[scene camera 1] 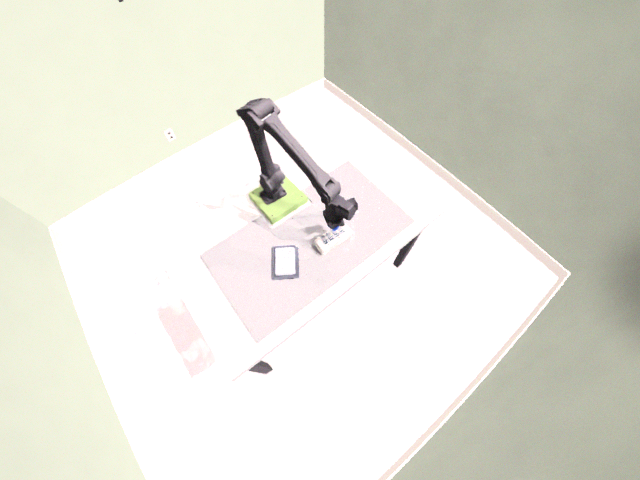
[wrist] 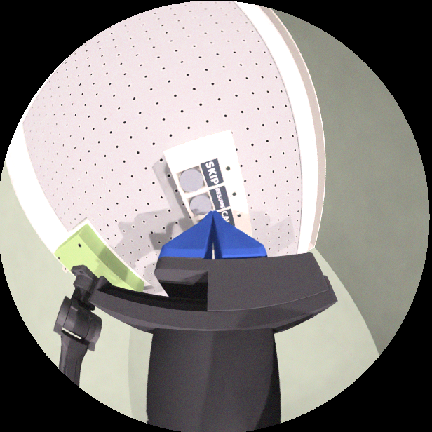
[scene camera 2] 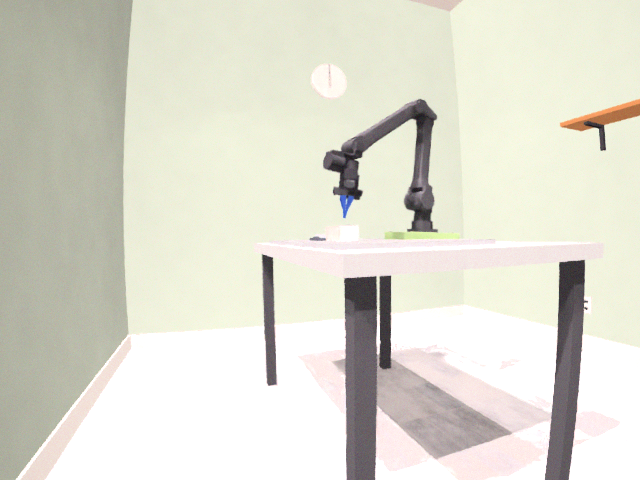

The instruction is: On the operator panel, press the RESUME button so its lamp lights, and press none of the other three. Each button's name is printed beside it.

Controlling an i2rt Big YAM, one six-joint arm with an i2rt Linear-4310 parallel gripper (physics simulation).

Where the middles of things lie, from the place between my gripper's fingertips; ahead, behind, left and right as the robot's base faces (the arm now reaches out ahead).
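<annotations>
My gripper, as I find it now, is 10 mm short of the white operator panel [wrist: 214, 155], 10 mm to the left of it and 50 mm above it.
</annotations>
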